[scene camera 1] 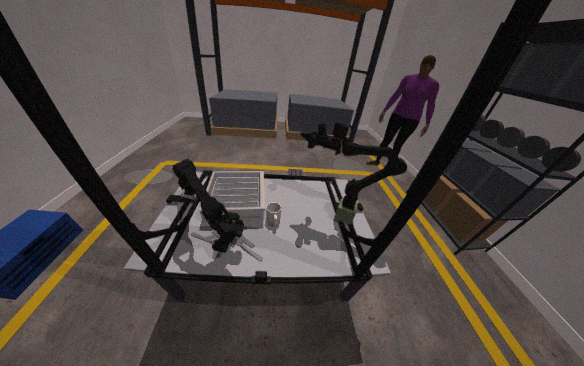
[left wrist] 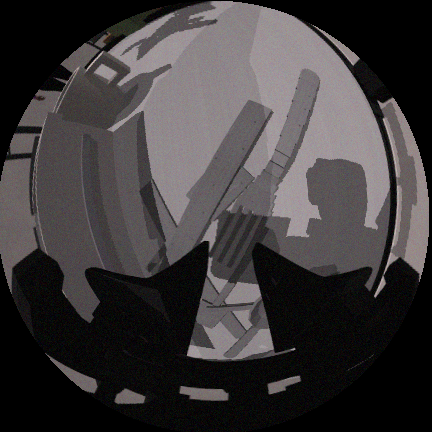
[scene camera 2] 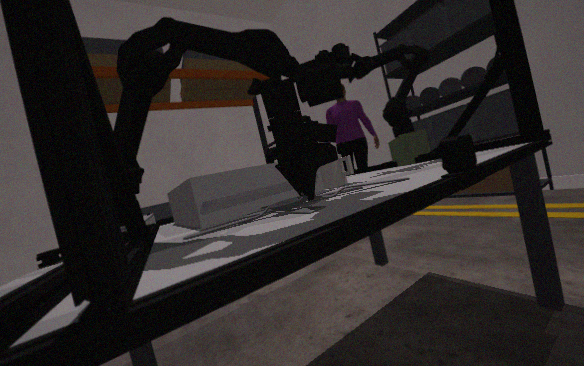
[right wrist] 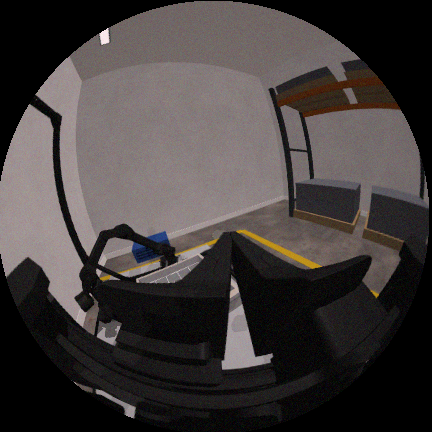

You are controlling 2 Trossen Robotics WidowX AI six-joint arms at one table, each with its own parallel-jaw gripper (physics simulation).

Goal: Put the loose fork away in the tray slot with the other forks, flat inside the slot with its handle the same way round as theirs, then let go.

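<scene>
The loose fork [scene camera 1: 254,253] [left wrist: 295,120] lies on the table among other cutlery, its handle angled away from my left gripper. In the left wrist view, its tines lie between the fingertips of my left gripper [scene camera 1: 218,248] [scene camera 2: 311,197] [left wrist: 231,243], which is low at the table and looks shut on the fork's head, a finger at either side. The pale tray [scene camera 1: 262,195] [scene camera 2: 235,195] [left wrist: 65,180] [right wrist: 192,262] stands behind the cutlery; its slots show in scene camera 1, but the forks in them cannot be made out. My right gripper [scene camera 1: 304,136] [right wrist: 228,237] is shut and empty, high above the table.
A flat grey utensil [left wrist: 225,155] lies close beside the fork, and a spoon [left wrist: 256,312] and other pieces lie near the left gripper. A mug [scene camera 1: 273,213] [scene camera 2: 330,176] [left wrist: 92,100] stands right of the tray. A green block [scene camera 1: 345,214] [scene camera 2: 410,147] is at the right arm's base.
</scene>
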